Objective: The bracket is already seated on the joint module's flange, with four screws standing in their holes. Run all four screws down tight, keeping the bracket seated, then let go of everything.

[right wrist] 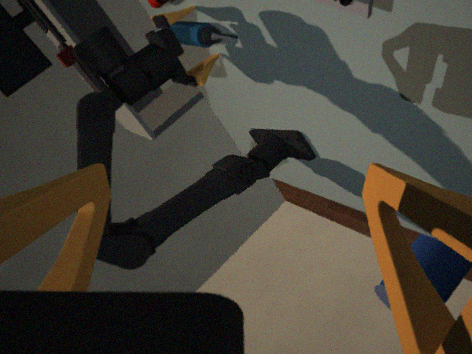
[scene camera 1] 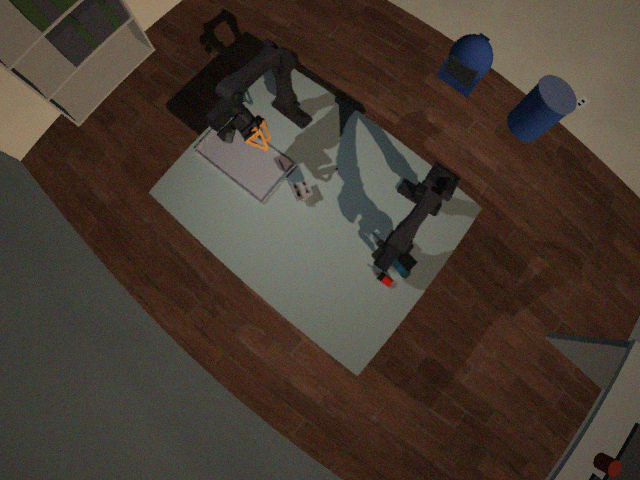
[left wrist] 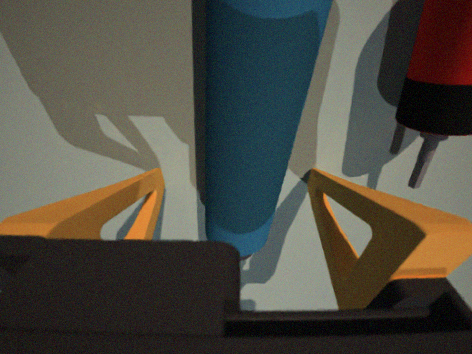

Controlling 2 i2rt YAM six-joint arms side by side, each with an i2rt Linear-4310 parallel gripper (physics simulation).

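Seen in the pictures: left gripper, fingertip midpoint: [right wrist: 206, 31] [left wrist: 236, 176]; right gripper, fingertip midpoint: [right wrist: 236, 178] [scene camera 1: 268, 145]; left arm's base at its link origin: [right wrist: 280, 141] [scene camera 1: 419, 197]; right arm's base at its link origin: [scene camera 1: 291, 112].
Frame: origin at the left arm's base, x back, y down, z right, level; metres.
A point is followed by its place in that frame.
A pale block with dark spots [scene camera 1: 300, 190] {x -0.278, y -0.065, z 0.417 m} stands beside the tray corner; the bracket, flange and screws are too small to tell apart there. A blue screwdriver [scene camera 1: 401, 266] {x -0.304, y -0.041, z -0.080 m} [left wrist: 255, 125] {x -0.295, y -0.041, z -0.048 m} [right wrist: 190, 34] {x -0.290, y -0.037, z 0.009 m} is under my left gripper [left wrist: 236, 176] {x -0.277, y -0.003, z -0.001 m} [right wrist: 206, 31] {x -0.277, y -0.003, z -0.001 m}, which is open. Its fingers stand either side of the driver's lower end in the left wrist view, with gaps on both sides; its fingertips are hidden in scene camera 1. A red tool with a black collar [scene camera 1: 385, 279] {x -0.381, y -0.033, z -0.054 m} [left wrist: 445, 45] {x -0.364, y -0.025, z -0.058 m} is beside the driver. My right gripper [scene camera 1: 258, 136] is open and empty above the tray.
The pale tray [scene camera 1: 227, 155] {x -0.305, y -0.004, z 0.796 m} lies at the upper left of the mat [scene camera 1: 289, 268] {x -0.553, y 0.000, z 0.284 m}, with a small dark piece [scene camera 1: 283, 163] {x -0.203, y -0.004, z 0.562 m} at its corner. Blue bins [scene camera 1: 541, 108] [scene camera 1: 467, 62] stand on the wooden floor. A white shelf [scene camera 1: 103, 67] is at the upper left.
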